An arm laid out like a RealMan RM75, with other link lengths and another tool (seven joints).
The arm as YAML. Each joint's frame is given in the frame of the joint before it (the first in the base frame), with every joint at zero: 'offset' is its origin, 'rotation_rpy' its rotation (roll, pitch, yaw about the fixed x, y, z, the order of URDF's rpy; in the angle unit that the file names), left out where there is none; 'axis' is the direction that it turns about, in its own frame. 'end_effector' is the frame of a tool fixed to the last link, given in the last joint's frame.
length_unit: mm
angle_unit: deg
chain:
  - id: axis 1
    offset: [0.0, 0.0, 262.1]
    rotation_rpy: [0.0, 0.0, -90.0]
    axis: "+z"
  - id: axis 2
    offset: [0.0, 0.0, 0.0]
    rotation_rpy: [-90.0, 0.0, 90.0]
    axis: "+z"
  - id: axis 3
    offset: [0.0, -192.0, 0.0]
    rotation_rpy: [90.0, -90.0, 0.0]
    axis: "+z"
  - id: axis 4
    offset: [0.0, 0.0, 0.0]
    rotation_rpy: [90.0, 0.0, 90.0]
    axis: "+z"
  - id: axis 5
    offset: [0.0, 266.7, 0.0]
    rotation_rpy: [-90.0, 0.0, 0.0]
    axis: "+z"
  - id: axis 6
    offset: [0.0, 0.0, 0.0]
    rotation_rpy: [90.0, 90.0, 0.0]
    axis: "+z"
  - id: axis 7
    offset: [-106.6, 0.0, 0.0]
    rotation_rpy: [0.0, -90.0, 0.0]
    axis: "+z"
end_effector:
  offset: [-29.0, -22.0, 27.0]
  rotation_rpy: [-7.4, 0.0, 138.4]
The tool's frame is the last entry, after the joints.
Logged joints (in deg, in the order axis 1, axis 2, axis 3, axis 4, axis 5, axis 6, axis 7), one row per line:
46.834 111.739 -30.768 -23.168 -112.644 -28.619 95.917
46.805 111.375 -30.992 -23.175 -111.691 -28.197 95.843
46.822 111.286 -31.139 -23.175 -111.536 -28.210 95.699
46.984 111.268 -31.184 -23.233 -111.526 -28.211 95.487
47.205 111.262 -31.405 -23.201 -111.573 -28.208 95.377
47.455 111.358 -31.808 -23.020 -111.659 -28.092 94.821
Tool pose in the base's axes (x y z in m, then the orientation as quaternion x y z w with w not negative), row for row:
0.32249 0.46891 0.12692 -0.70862 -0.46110 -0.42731 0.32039
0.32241 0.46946 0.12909 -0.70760 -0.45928 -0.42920 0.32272
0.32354 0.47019 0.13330 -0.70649 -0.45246 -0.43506 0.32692
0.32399 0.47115 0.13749 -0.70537 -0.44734 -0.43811 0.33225
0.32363 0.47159 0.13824 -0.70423 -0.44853 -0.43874 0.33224
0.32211 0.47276 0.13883 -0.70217 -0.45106 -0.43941 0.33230
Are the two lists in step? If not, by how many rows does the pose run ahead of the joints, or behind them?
The pose runs 2 rows behind the joints: the pose in row i belongs to the joints in row i - 2.
